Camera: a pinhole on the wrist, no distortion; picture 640 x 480 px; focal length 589.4 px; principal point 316.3 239.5 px. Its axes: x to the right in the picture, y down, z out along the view. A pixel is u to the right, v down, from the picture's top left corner.
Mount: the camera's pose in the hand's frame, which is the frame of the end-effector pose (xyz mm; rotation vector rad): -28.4 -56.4 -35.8 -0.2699 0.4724 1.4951
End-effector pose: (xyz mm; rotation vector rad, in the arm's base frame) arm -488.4 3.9 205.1 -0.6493 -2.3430 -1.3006
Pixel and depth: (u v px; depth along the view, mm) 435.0 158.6 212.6
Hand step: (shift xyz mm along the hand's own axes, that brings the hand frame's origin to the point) 29.4 76.2 128.4
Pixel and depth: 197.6 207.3 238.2
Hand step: 16.0 8.3 194.5
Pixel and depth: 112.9 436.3 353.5
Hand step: -99.0 4.1 345.2
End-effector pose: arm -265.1 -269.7 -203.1 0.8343 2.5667 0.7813
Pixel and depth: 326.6 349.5 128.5
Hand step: -34.9 5.6 79.1
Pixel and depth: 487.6 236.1 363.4
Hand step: 23.4 202.3 235.5
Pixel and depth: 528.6 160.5 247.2
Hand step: 38.4 132.7 137.2
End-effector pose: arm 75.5 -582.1 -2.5 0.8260 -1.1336 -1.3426
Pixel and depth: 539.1 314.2 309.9
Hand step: -24.7 191.2 187.8
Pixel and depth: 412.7 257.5 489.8
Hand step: 23.3 238.3 360.5
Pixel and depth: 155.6 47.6 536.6
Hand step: 215.4 45.2 483.9
